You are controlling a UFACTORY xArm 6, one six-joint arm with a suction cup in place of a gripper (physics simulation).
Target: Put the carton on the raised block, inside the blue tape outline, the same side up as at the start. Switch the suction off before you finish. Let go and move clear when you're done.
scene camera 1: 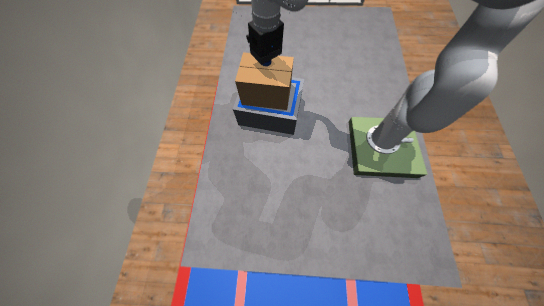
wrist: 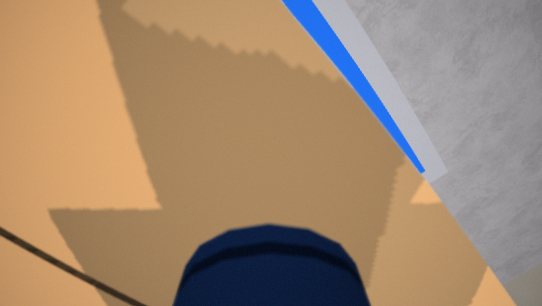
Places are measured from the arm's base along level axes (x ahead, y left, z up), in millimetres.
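Pixels of known places: hand at its tool point: (scene camera 1: 266, 65) (wrist: 268, 238); arm's base at its link origin: (scene camera 1: 382, 139).
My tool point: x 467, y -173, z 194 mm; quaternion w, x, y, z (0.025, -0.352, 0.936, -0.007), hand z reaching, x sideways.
Note:
Ahead of a thing's pixels: the offset from my tool point to its top centre. Level surfaces: height alone.
The brown carton @(dx +1, dy +29, dz +12 mm) (scene camera 1: 263, 95) (wrist: 45, 125) is upright, with its seamed face up, at the raised block @(dx -10, dy +27, dz -117 mm) (scene camera 1: 265, 121) (wrist: 392, 102). In the scene view its lower edge is at the block's top, within the blue tape outline (scene camera 1: 296, 97) (wrist: 349, 70) at the right; its front left bottom corner looks very near the front tape. The far and left tape is mostly hidden behind the carton. Whether the carton rests on the block or hangs slightly above it is hard to tell. My suction cup (scene camera 1: 267, 62) (wrist: 272, 277) is against the carton's top face and holds it.
The arm's base stands on a green plate (scene camera 1: 362, 162) to the right of the block. A grey mat @(dz -238 mm) (scene camera 1: 320, 270) lies under both, with wooden floor (scene camera 1: 165, 165) on each side. Blue and red bands (scene camera 1: 295, 292) cross the near end.

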